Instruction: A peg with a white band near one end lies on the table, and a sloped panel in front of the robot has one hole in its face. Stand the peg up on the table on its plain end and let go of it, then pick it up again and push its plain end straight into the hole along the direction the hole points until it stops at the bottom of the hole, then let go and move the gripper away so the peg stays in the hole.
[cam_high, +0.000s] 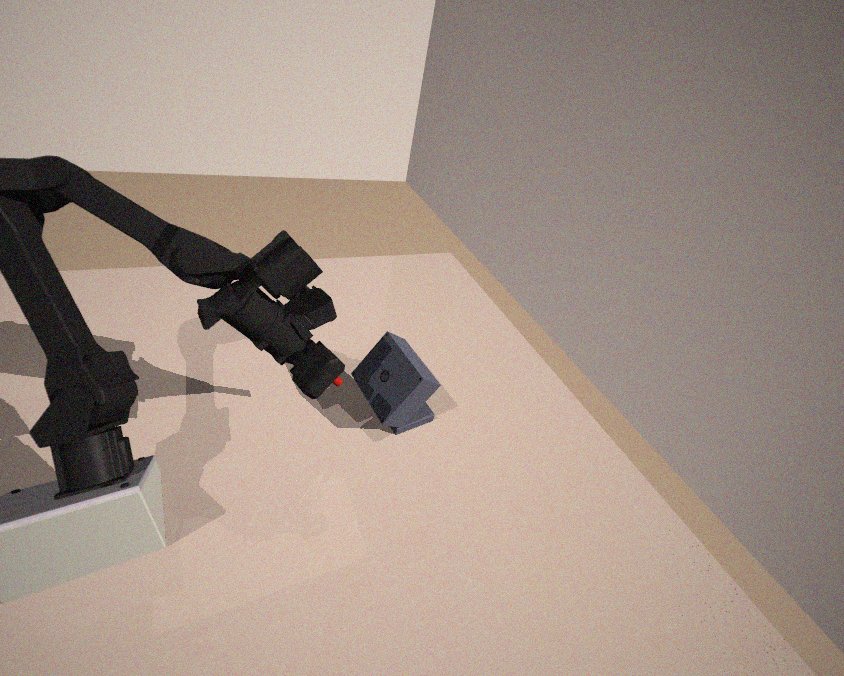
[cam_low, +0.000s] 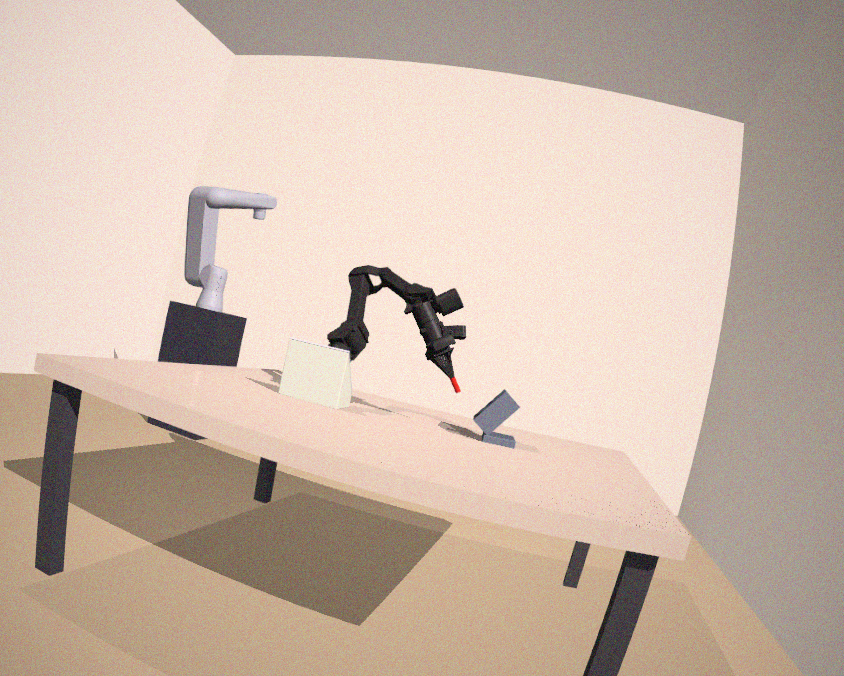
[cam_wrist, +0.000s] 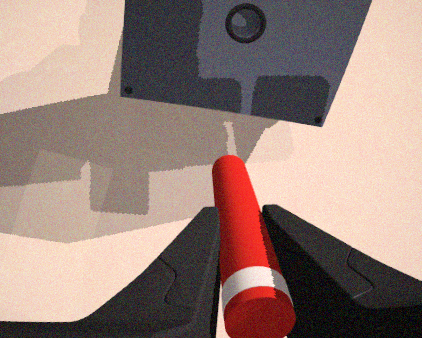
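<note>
Right now the grey-blue sloped panel is 130 mm ahead of my gripper tip, 10 mm to the left of it and 60 mm below it. The rest, counted from my gripper tip: red peg: 10 mm behind, 10 mm above; panel foot: 150 mm ahead, 10 mm to the left, 130 mm below.
</note>
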